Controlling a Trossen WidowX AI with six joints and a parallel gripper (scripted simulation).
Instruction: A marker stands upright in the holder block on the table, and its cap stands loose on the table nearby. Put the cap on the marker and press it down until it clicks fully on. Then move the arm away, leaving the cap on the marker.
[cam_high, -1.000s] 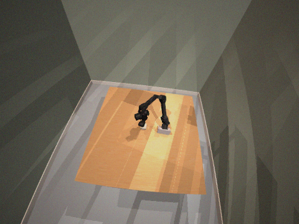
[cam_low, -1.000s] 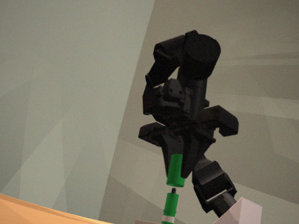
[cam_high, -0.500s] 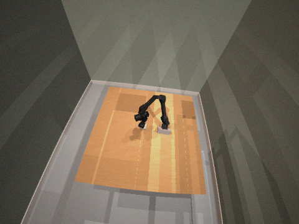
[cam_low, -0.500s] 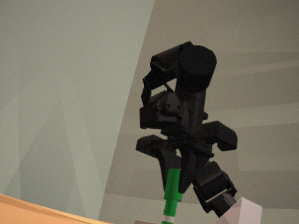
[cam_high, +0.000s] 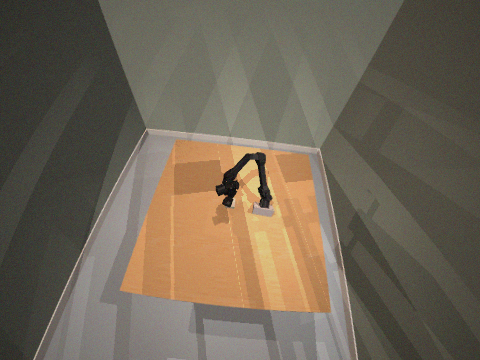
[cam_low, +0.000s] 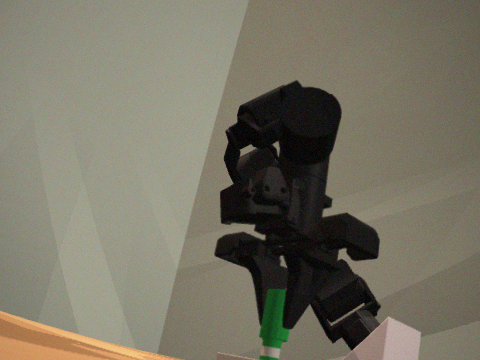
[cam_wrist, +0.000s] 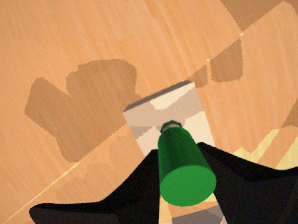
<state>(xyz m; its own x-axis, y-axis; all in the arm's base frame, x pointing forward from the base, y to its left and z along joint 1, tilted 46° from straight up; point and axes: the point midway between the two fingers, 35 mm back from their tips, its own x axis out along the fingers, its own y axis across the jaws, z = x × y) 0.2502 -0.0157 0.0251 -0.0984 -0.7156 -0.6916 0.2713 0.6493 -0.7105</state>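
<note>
My gripper tip is 10 mm below the green cap. From my gripper tip the other things lie so: white marker band: 20 mm below.
</note>
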